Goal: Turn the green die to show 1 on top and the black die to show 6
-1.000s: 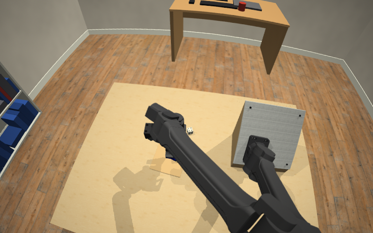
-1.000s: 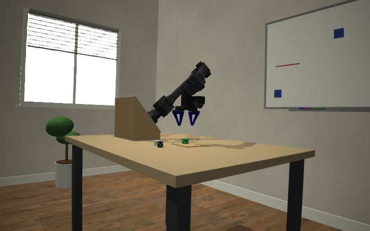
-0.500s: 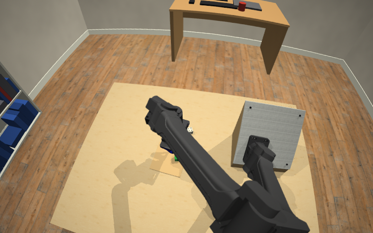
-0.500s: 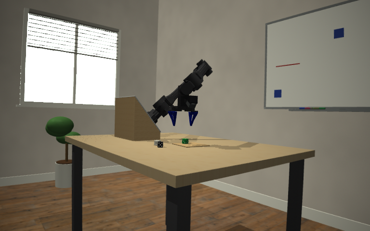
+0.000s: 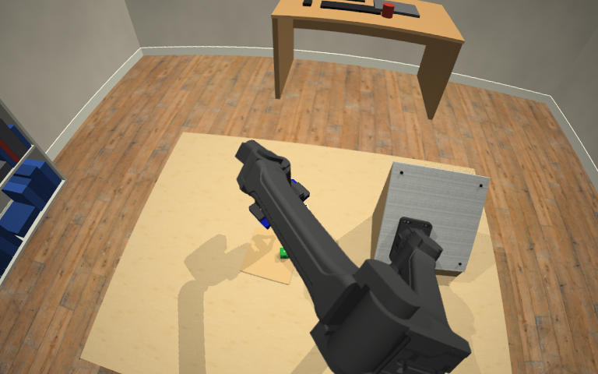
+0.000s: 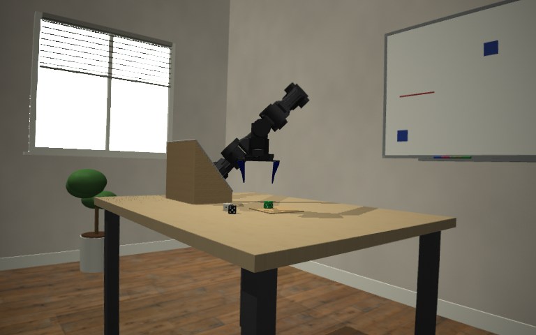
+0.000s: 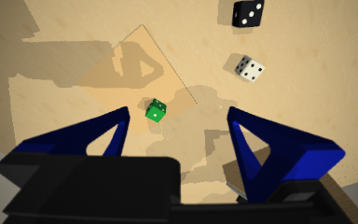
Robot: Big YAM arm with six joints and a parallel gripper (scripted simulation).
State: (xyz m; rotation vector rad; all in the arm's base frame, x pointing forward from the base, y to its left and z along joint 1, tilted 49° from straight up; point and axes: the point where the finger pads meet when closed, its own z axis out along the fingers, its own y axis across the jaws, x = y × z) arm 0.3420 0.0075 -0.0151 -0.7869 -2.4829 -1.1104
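My gripper is now 2 cm short of the black die, 11 cm to the left of it and 9 cm above it. From my hand the other things lie so: tan mat (1 cm ahead, 7 cm to the left, 10 cm below); then white die (5 cm behind, 9 cm to the right, 9 cm below); then green die (2 cm behind, 6 cm to the left, 9 cm below).
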